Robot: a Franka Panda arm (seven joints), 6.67 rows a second.
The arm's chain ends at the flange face. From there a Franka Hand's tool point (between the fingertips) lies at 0.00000 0.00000 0.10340 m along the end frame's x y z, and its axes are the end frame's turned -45 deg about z.
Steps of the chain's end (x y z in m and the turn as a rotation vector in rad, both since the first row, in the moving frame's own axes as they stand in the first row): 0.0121, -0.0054, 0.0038, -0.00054, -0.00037, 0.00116; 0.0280, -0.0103, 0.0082, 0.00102, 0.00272, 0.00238; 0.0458, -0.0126, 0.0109, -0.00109, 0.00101, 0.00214; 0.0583, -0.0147, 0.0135, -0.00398, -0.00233, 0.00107; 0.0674, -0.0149, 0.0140, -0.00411, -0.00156, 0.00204; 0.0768, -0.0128, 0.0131, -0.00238, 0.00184, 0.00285
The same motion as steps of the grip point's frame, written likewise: 0.0123, 0.0048, 0.0038, -0.00012, -0.00064, 0.00116; 0.0274, 0.0126, 0.0082, -0.00120, 0.00264, 0.00238; 0.0413, 0.0236, 0.0109, -0.00148, -0.00006, 0.00214; 0.0512, 0.0310, 0.0135, -0.00117, -0.00446, 0.00107; 0.0578, 0.0373, 0.0140, -0.00180, -0.00401, 0.00204; 0.0633, 0.0456, 0.0131, -0.00298, -0.00038, 0.00285
